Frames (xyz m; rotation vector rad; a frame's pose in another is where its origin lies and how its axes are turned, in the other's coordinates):
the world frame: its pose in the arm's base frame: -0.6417 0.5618 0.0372 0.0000 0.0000 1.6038
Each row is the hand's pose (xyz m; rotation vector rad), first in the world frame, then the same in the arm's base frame.
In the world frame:
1: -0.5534 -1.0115 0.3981 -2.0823 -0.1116 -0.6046
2: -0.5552 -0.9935 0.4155 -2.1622 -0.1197 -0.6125
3: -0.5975 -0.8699 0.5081 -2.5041 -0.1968 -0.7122
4: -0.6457 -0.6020 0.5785 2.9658 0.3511 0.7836
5: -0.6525 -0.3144 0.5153 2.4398 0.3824 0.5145
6: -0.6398 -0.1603 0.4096 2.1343 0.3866 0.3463
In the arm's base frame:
1: 0.3875 0.0421 0.4353 -1.3468 -1.5501 0.3962
2: 0.3696 0.0397 0.4527 -1.3890 -1.6043 0.3396
3: 0.2474 -0.0067 0.5453 -1.5159 -1.8350 0.0140
4: -0.0187 -0.0637 0.6157 -1.6709 -2.1931 -0.5583
5: -0.3059 -0.0800 0.5525 1.6131 2.2912 1.0637
6: -0.4604 -0.0724 0.4468 1.3555 2.0258 1.1774

